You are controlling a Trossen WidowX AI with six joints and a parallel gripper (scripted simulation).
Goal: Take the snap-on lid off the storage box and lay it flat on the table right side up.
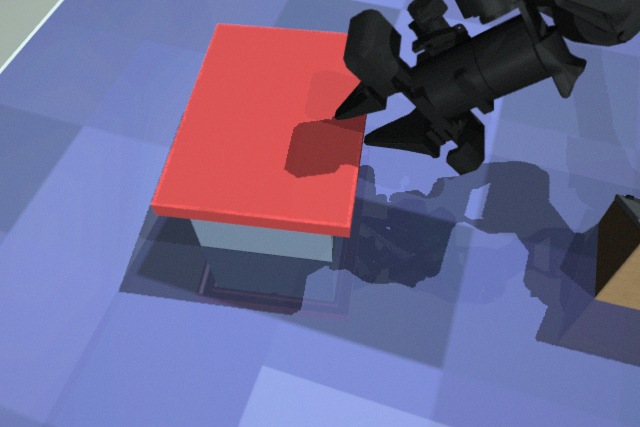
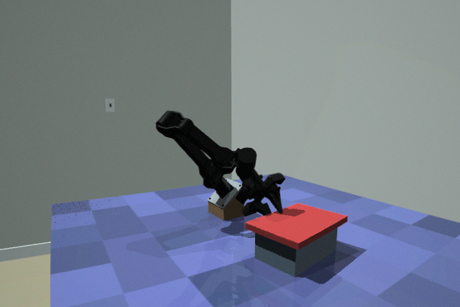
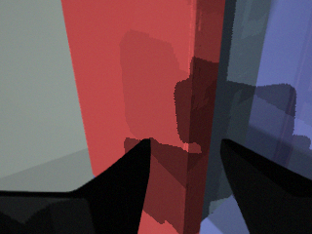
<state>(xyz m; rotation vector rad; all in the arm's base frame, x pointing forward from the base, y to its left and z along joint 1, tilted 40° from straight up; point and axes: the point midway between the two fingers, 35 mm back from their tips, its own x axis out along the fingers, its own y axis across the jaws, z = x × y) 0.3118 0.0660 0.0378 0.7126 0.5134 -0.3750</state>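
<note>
My gripper tip is 70 mm short of the red lid, 20 mm to the right of it and 10 mm below it. The rest, counted from my gripper tip: grey storage box: 70 mm ahead, 40 mm below, 20 mm to the left.
</note>
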